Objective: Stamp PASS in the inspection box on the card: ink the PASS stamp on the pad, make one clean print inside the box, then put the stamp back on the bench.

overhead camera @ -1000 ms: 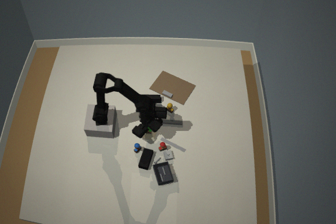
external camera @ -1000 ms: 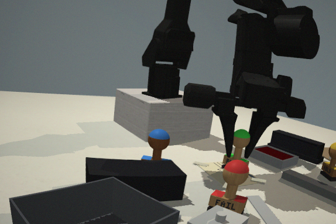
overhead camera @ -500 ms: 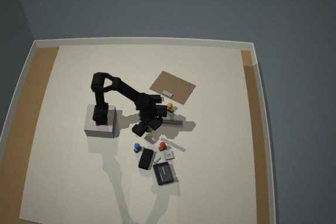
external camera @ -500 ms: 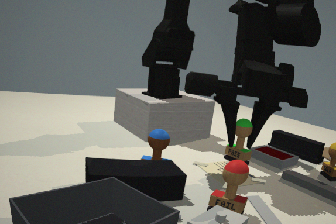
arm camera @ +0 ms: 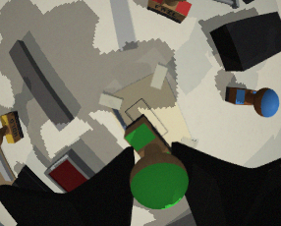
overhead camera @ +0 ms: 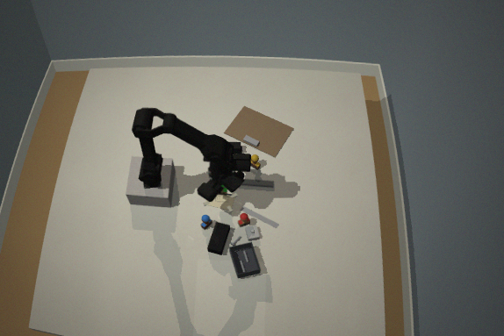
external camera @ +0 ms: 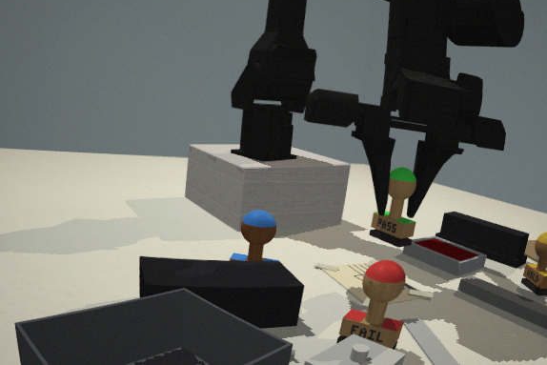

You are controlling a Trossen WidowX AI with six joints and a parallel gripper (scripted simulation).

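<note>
My gripper tip is 130 mm short of the grey bar, 40 mm to the right of it and 60 mm above it. The rest, counted from my gripper tip: pass stamp (right at my gripper tip); blue stamp (70 mm behind, 100 mm to the right, 50 mm below); cream inspection card (10 mm behind, 70 mm below).
</note>
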